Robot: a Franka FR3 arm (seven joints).
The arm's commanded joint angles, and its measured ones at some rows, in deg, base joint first. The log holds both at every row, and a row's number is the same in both.
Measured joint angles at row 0: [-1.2, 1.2, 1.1, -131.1, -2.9, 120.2, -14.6]
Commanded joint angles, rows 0 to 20: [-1.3, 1.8, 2.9, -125.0, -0.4, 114.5, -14.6]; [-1.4, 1.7, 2.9, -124.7, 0.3, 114.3, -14.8]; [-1.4, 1.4, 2.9, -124.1, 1.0, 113.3, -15.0]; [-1.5, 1.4, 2.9, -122.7, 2.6, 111.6, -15.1]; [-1.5, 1.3, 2.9, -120.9, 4.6, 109.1, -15.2]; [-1.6, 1.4, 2.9, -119.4, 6.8, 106.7, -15.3]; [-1.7, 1.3, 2.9, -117.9, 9.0, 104.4, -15.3]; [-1.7, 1.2, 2.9, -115.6, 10.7, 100.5, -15.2]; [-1.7, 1.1, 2.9, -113.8, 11.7, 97.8, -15.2]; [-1.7, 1.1, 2.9, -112.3, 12.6, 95.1, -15.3]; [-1.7, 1.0, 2.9, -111.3, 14.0, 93.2, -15.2]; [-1.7, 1.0, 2.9, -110.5, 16.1, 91.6, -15.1]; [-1.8, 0.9, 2.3, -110.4, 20.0, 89.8, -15.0]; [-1.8, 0.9, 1.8, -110.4, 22.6, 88.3, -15.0]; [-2.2, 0.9, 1.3, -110.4, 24.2, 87.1, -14.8]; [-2.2, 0.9, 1.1, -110.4, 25.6, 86.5, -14.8]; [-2.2, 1.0, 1.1, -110.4, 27.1, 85.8, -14.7]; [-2.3, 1.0, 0.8, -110.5, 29.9, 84.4, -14.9]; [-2.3, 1.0, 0.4, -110.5, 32.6, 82.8, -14.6]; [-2.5, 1.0, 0.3, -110.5, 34.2, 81.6, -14.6]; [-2.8, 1.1, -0.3, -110.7, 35.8, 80.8, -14.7]
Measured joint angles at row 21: [-1.4, 0.8, 0.3, -111.0, 30.8, 84.4, -14.6]
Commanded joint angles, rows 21 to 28: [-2.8, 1.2, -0.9, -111.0, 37.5, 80.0, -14.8]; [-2.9, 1.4, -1.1, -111.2, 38.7, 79.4, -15.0]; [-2.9, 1.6, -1.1, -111.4, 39.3, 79.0, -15.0]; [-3.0, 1.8, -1.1, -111.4, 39.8, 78.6, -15.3]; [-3.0, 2.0, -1.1, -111.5, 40.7, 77.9, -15.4]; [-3.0, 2.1, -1.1, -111.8, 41.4, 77.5, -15.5]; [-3.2, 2.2, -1.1, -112.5, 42.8, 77.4, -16.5]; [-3.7, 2.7, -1.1, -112.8, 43.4, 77.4, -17.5]
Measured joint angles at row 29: [-2.4, 2.0, -1.2, -111.5, 40.1, 78.6, -14.8]
